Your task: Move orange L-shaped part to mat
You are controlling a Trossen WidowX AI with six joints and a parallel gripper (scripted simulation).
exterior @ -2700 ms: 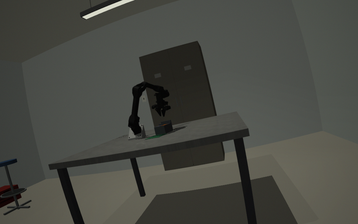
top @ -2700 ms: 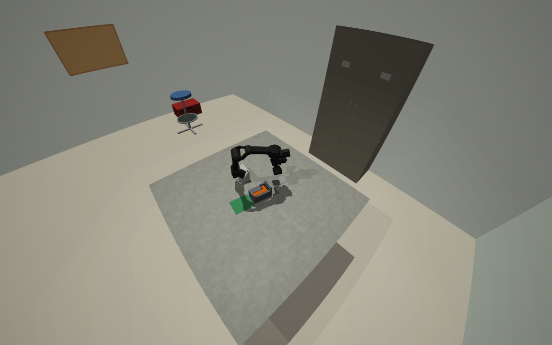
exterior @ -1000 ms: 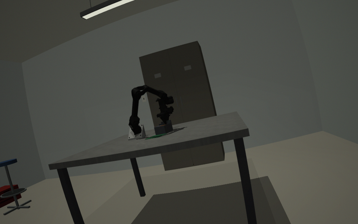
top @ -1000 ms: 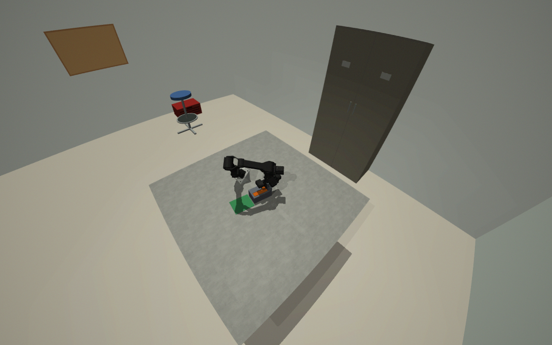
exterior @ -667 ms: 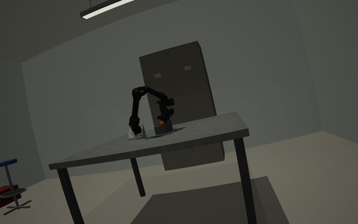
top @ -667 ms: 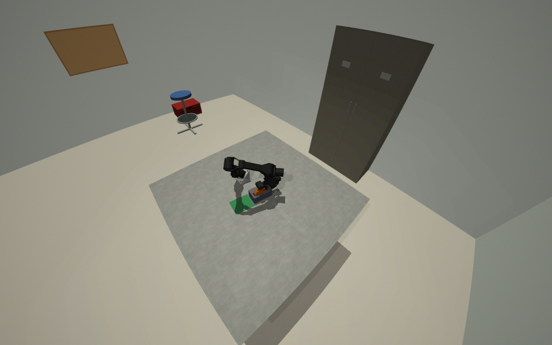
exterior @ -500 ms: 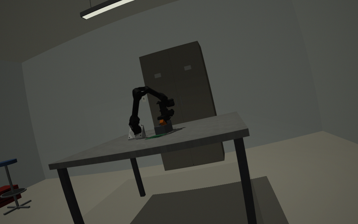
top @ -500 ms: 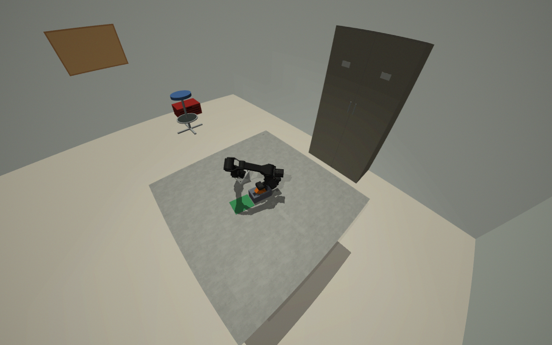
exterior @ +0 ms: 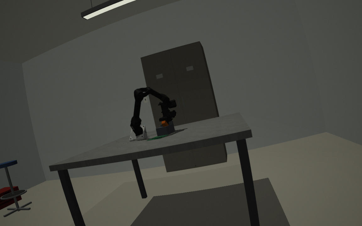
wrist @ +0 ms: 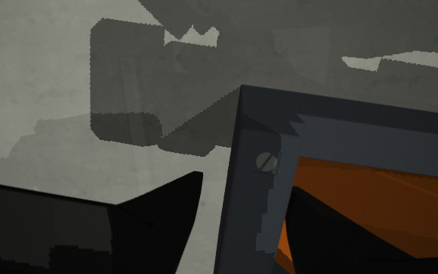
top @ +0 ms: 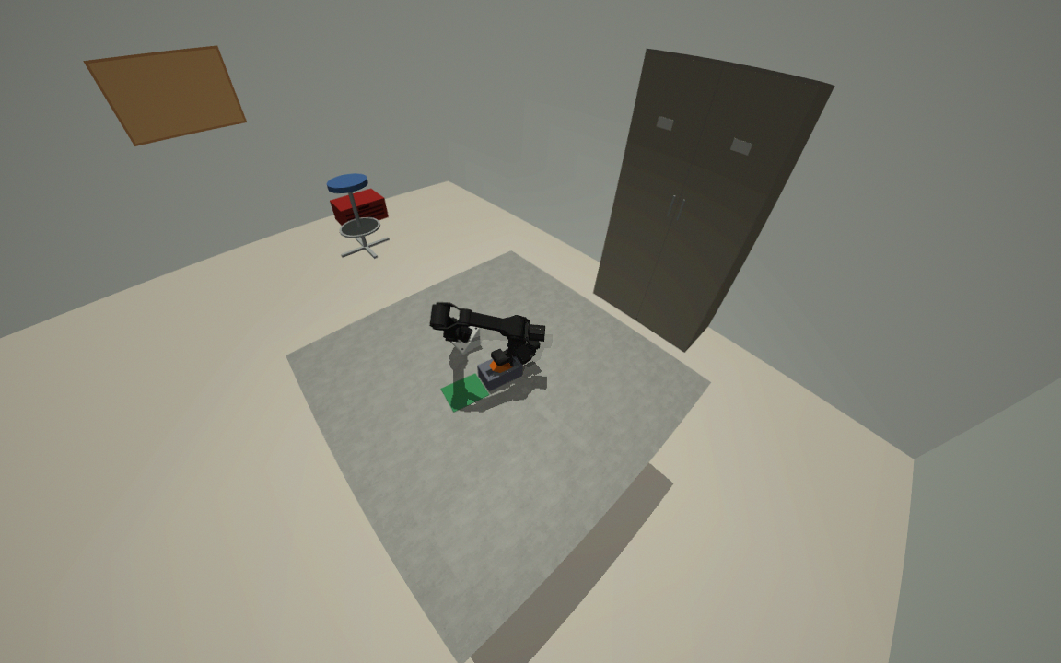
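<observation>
Right now the orange L-shaped part is 2 cm behind my gripper tip, 5 cm to the right of it and 1 cm above it. Also, from my gripper tip: green mat: 7 cm behind, 21 cm to the right, 5 cm below.
</observation>
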